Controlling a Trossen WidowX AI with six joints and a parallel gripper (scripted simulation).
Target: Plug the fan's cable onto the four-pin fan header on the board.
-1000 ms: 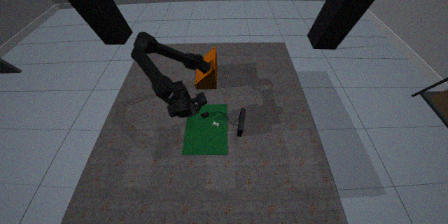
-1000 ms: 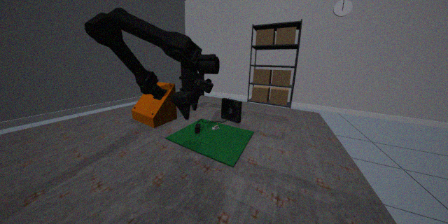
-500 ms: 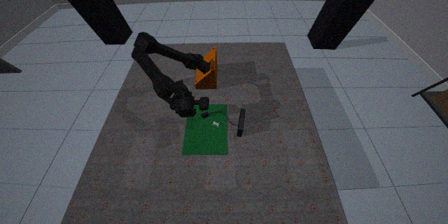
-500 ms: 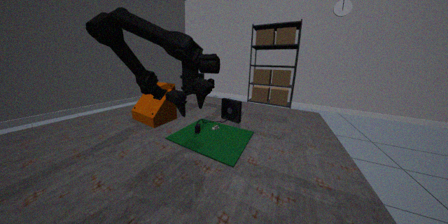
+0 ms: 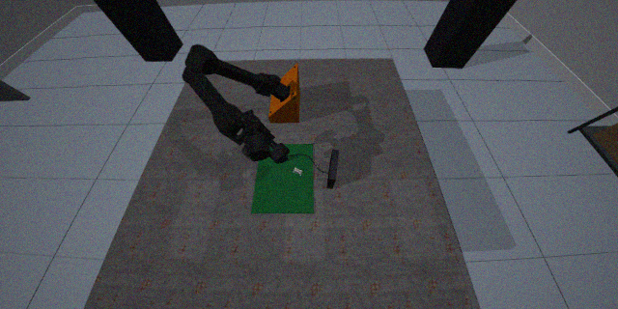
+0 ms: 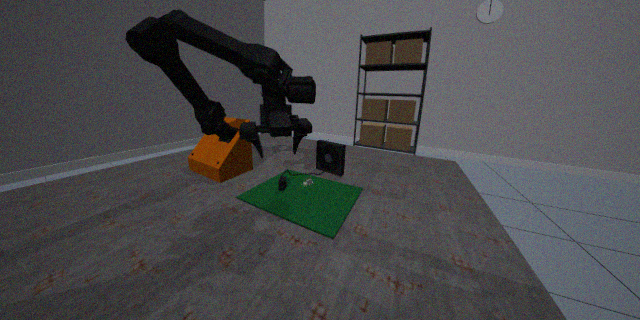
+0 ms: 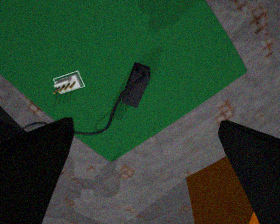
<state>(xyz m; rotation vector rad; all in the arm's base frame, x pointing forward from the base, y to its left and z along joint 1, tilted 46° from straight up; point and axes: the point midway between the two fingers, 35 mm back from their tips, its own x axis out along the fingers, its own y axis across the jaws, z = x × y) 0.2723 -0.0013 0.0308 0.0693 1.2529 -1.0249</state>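
Right now the black plug is 10 cm below my gripper tip, 2 cm to the left of it and 1 cm behind it. Round my gripper tip: white four-pin header 12 cm below, 9 cm to the left, 4 cm ahead; then green board 13 cm below, 6 cm ahead, 3 cm to the left; then black fan 22 cm to the left, 6 cm below, 5 cm ahead.
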